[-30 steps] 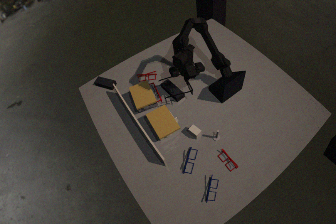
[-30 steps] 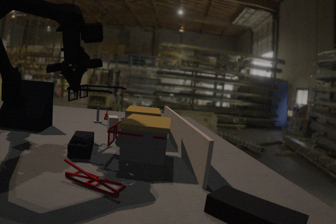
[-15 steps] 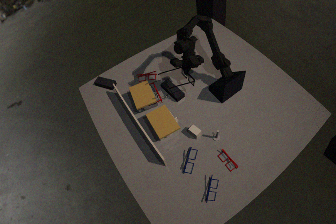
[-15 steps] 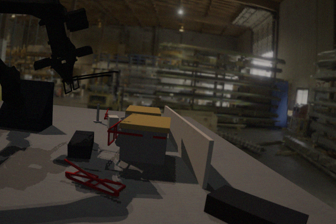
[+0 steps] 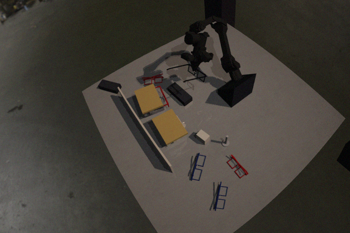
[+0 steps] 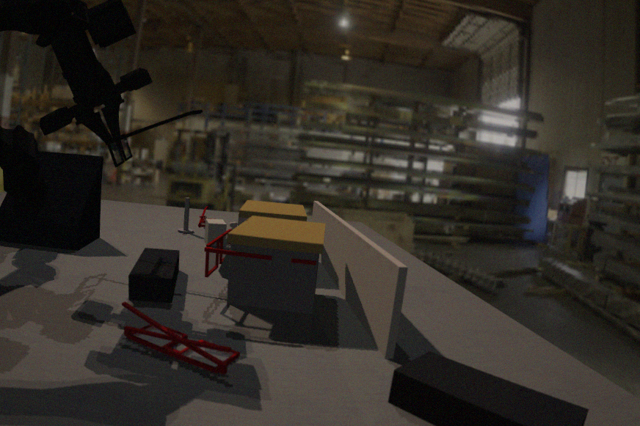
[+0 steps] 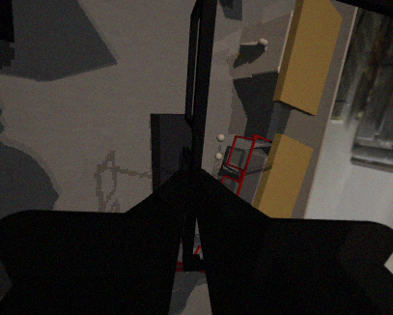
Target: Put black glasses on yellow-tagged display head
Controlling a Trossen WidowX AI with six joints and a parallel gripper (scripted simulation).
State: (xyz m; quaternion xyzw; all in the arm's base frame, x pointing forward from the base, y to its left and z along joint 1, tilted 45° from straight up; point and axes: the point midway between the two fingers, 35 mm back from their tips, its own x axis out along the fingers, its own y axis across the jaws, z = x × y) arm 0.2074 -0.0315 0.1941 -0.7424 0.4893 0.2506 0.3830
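The display head lies 26 cm ahead of my gripper tip, 14 cm below it and 12 cm to the left of it. From my gripper tip the other things lie so: grey post stand 36 cm to the left, 17 cm below, 11 cm ahead; then white block 25 cm to the left, 18 cm ahead, 17 cm below; then white board 38 cm ahead, 14 cm below, 1 cm to the right.
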